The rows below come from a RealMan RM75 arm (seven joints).
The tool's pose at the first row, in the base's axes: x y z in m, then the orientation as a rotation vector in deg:
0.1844, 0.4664, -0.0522, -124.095, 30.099, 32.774
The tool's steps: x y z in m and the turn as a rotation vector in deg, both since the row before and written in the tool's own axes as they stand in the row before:
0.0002, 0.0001, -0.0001, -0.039, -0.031, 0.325
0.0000, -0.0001, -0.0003, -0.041, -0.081, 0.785
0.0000, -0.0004, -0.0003, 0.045, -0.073, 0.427
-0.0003, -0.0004, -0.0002, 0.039, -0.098, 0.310
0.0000, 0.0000, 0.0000, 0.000, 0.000, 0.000
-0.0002, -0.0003, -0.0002, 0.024, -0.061, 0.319
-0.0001, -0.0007, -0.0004, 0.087, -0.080, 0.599
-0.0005, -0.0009, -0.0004, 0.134, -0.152, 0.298
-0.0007, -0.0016, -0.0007, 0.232, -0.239, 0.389
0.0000, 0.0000, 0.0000, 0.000, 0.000, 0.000
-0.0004, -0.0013, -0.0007, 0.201, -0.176, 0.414
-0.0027, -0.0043, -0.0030, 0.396, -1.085, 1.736
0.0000, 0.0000, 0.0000, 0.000, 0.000, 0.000
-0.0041, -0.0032, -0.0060, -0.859, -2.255, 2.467
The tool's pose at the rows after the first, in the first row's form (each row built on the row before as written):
0.1845, 0.4662, -0.0523, -124.071, 30.436, 32.998
0.1846, 0.4660, -0.0521, -123.957, 31.257, 33.526
0.1849, 0.4660, -0.0517, -123.818, 31.700, 33.817
0.1849, 0.4661, -0.0512, -123.692, 31.999, 34.073
0.1849, 0.4661, -0.0512, -123.692, 31.999, 34.073
0.1850, 0.4662, -0.0508, -123.593, 32.325, 34.301
0.1854, 0.4663, -0.0501, -123.379, 32.963, 34.675
0.1856, 0.4666, -0.0491, -123.140, 33.236, 34.941
0.1862, 0.4671, -0.0474, -122.756, 33.581, 35.306
0.1862, 0.4671, -0.0474, -122.756, 33.581, 35.306
0.1868, 0.4673, -0.0460, -122.422, 33.981, 35.632
0.1880, 0.4678, -0.0402, -121.271, 35.374, 37.535
0.1880, 0.4678, -0.0402, -121.271, 35.374, 37.535
0.1884, 0.4655, -0.0326, -120.563, 36.650, 41.578

